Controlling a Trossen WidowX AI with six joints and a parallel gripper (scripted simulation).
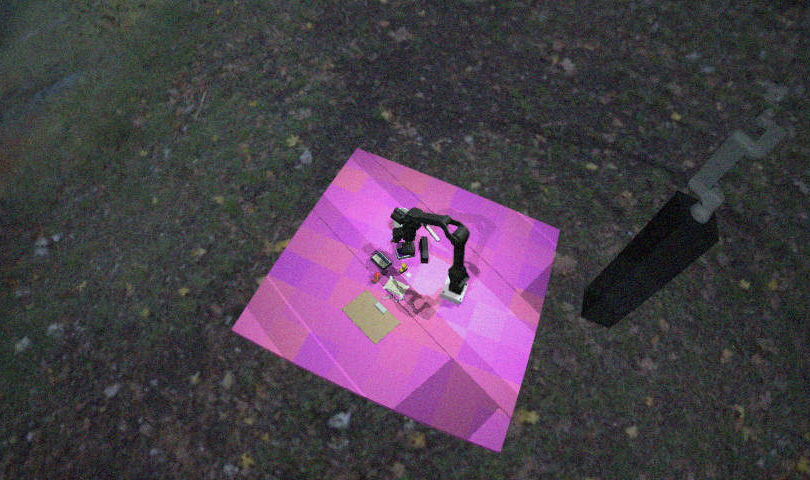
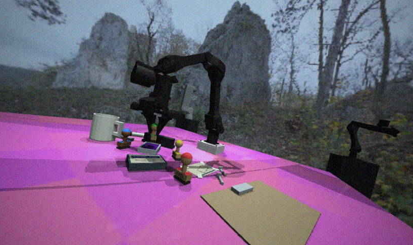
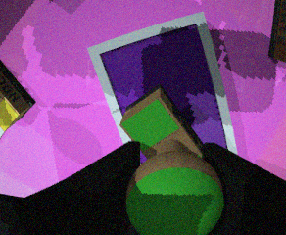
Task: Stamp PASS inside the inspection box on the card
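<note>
My gripper tip is 5 cm above the purple ink pad. Round my gripper tip: blue-knobbed stamp (7 cm ahead, 5 cm to the right, 4 cm below); black bar (8 cm behind, 5 cm to the right, 4 cm below); green-knobbed stamp (right at my gripper tip).
</note>
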